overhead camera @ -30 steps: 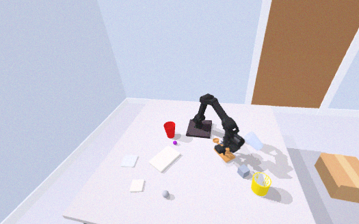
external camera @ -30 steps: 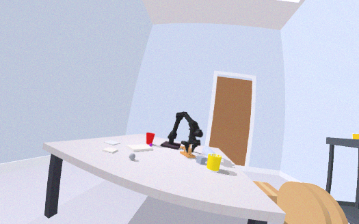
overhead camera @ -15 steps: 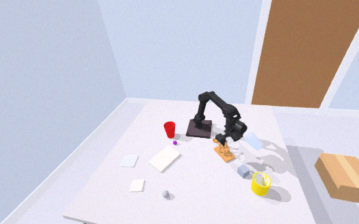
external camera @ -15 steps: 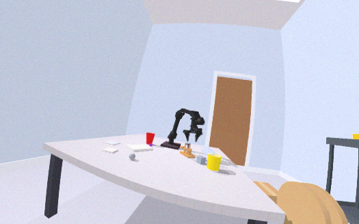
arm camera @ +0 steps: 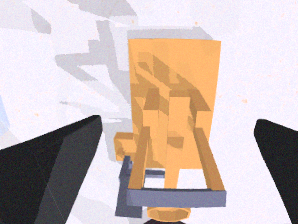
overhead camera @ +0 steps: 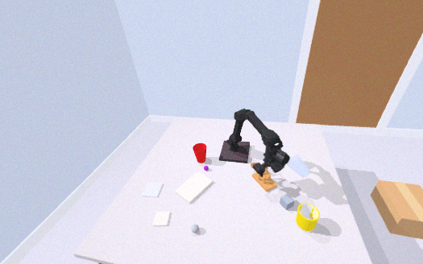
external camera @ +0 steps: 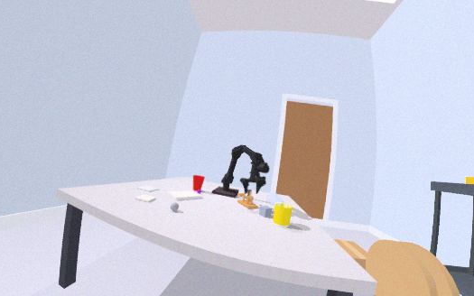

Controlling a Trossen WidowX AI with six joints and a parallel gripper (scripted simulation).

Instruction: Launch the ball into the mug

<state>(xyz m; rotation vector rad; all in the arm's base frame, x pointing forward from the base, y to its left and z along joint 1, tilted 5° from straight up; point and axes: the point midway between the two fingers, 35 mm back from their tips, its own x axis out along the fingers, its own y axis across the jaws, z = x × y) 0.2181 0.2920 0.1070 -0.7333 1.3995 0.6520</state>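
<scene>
Now: gripper tip 400 mm to the left of the purple ball, 70 mm above it and 20 mm short of it. From my gripper tip the other things lie so: yellow mug (220 mm to the left, 180 mm ahead, 60 mm below); then wooden catapult (50 mm to the right, 50 mm behind, 40 mm below); then grey cube (120 mm to the left, 100 mm ahead, 60 mm below).
</scene>
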